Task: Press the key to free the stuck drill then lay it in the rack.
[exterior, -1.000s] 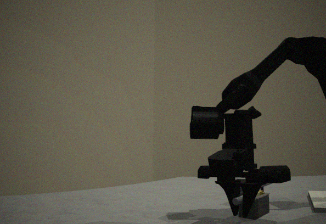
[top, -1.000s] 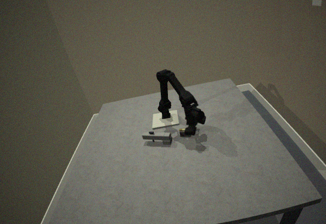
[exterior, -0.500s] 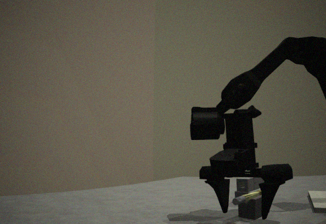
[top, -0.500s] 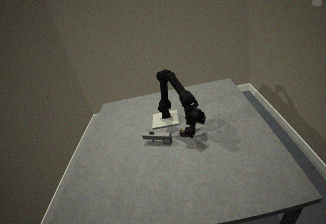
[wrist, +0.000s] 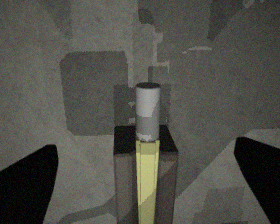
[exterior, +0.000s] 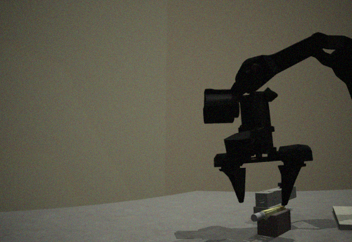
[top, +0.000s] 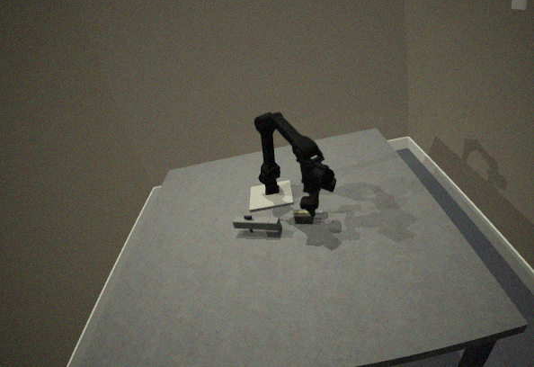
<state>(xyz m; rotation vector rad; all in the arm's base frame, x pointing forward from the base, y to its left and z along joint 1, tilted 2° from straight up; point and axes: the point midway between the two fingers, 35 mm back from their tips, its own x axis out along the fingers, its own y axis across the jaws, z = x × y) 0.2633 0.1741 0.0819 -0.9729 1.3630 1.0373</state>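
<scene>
Right now my gripper tip is 1 cm past the drill, 4 cm to the left of it and 2 cm above it. Also, from my gripper tip: grey fixture 1 cm ahead, 23 cm to the right, 2 cm below; small dark key 26 cm to the right, 1 cm below; dark rack 1 cm behind, 5 cm to the right, 4 cm below.
</scene>
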